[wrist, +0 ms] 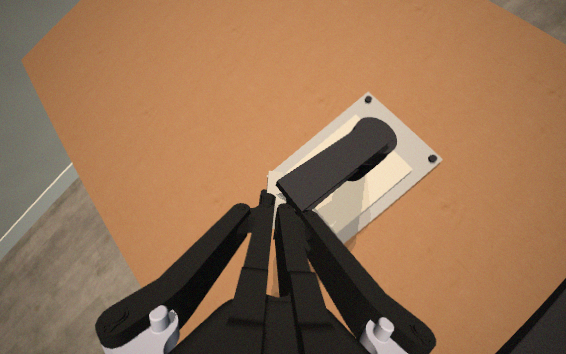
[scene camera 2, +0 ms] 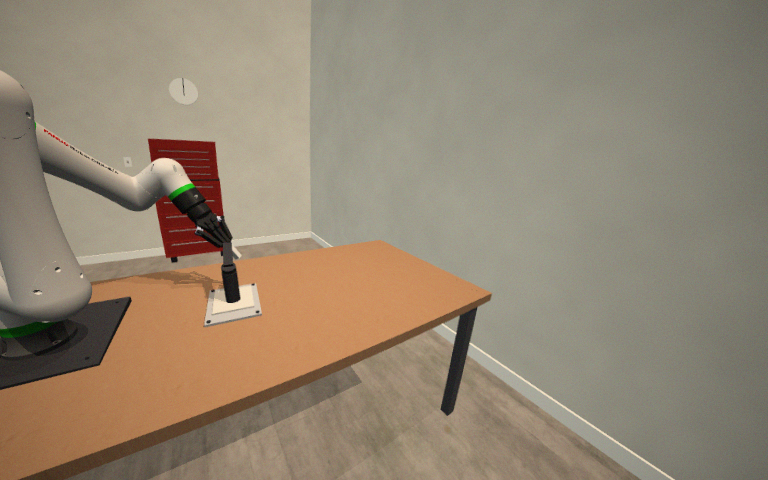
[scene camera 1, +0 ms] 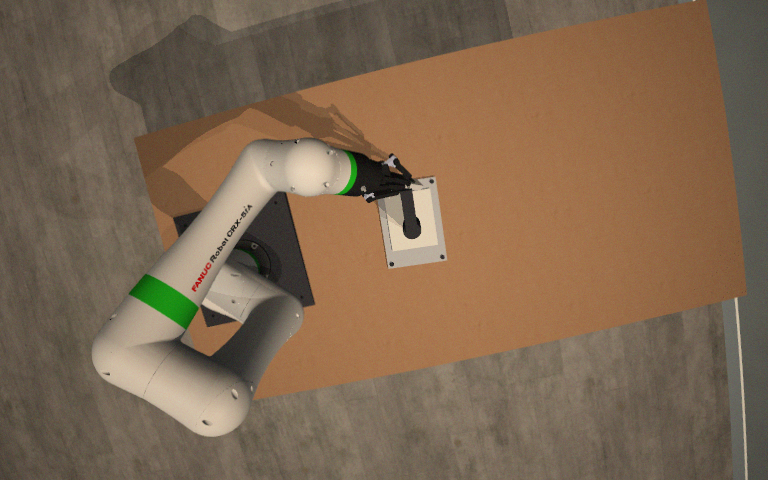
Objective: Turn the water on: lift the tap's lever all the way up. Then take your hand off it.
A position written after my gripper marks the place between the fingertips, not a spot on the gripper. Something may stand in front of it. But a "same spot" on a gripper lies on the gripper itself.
my gripper: wrist 274, 182; scene camera 2; scene camera 1
same spot on light grey plate: (wrist: 415, 152) = (scene camera 2: 217, 318)
same spot on my gripper: (scene camera 1: 395, 182) = (scene camera 2: 220, 232)
